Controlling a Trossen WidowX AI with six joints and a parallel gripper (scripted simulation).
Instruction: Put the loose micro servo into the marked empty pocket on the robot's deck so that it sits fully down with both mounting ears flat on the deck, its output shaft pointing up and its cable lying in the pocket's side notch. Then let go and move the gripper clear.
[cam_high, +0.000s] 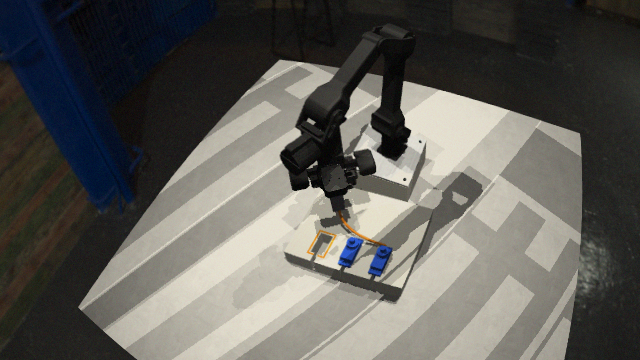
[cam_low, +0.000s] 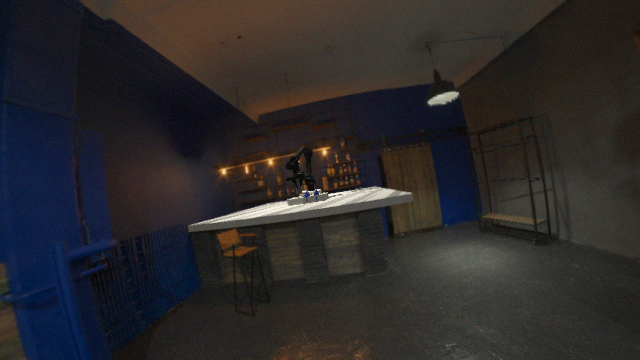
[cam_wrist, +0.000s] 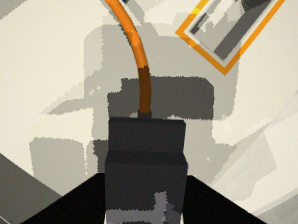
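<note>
Right now my gripper tip is 100 mm above the white deck, 70 mm to the right of it and 30 mm past it.
</note>
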